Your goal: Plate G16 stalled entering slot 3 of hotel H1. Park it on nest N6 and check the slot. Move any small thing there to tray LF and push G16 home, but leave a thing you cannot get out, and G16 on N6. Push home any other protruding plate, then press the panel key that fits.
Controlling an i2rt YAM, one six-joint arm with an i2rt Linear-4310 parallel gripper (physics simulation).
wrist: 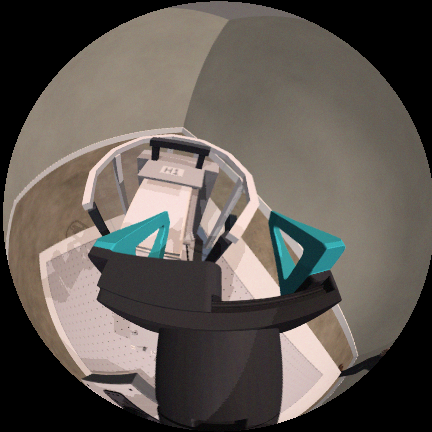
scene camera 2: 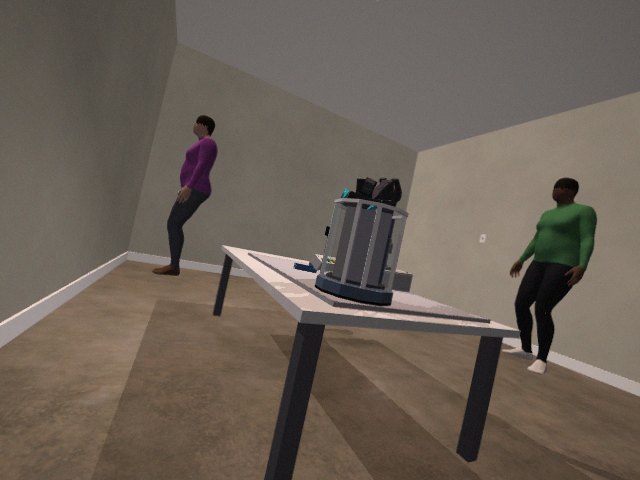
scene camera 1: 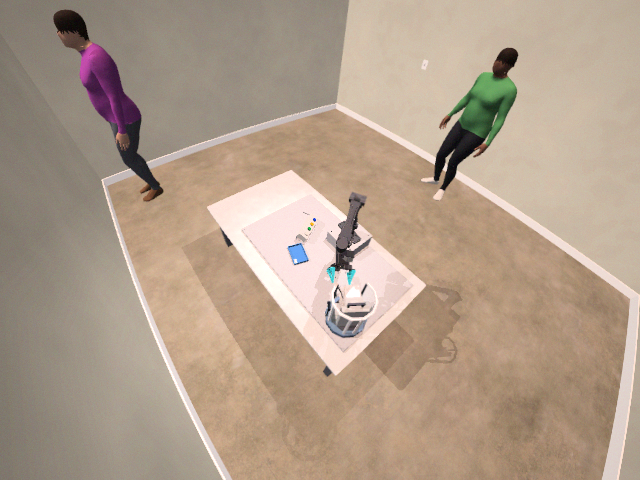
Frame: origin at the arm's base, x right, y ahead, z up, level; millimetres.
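Seen in the pictures: gripper, fingertip midpoint: (wrist: pixel 218 216) (scene camera 2: pixel 354 205) (scene camera 1: pixel 341 283).
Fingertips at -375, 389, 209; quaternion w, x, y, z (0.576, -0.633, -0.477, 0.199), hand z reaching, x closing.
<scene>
A point is followed by its place in that frame, as x, y, z.
My gripper (scene camera 1: pixel 341 282) @(-375, 389, 209) (wrist: pixel 218 216) @(-375, 389, 209) is open and empty, its teal fingers wide apart, at the near side of hotel H1 (wrist: pixel 171 171) @(-482, 378, 181) (scene camera 2: pixel 346 242) @(-540, 462, 67). A white plate (wrist: pixel 162 200) @(-456, 359, 151) (scene camera 1: pixel 353 292) @(-431, 337, 151) shows below the H1 top panel, its near edge toward the left finger. I cannot read its label or tell which slot it is in. Nest fittings (wrist: pixel 134 332) @(-286, 211, -23) show at the lower left in the wrist view; N6 cannot be read there. The blue tray (scene camera 1: pixel 297 253) @(82, 383, -90) (scene camera 2: pixel 305 267) @(0, 403, -76) lies farther back, with a small white patch. The panel (scene camera 1: pixel 306 231) @(167, 260, -21) has blue, orange and green keys. Slot 3's inside is hidden.
A round pale guard ring (wrist: pixel 89 185) @(-467, 259, 199) with upright posts surrounds the hotel on a blue base (scene camera 2: pixel 351 290) @(-576, 431, -64). Dark uprights (wrist: pixel 97 220) @(-435, 264, 168) stand at its near opening. A grey box (scene camera 2: pixel 400 281) @(-122, -57, -47) stands beside the arm. Two people stand away from the table (scene camera 2: pixel 413 324) @(-665, 270, -115).
</scene>
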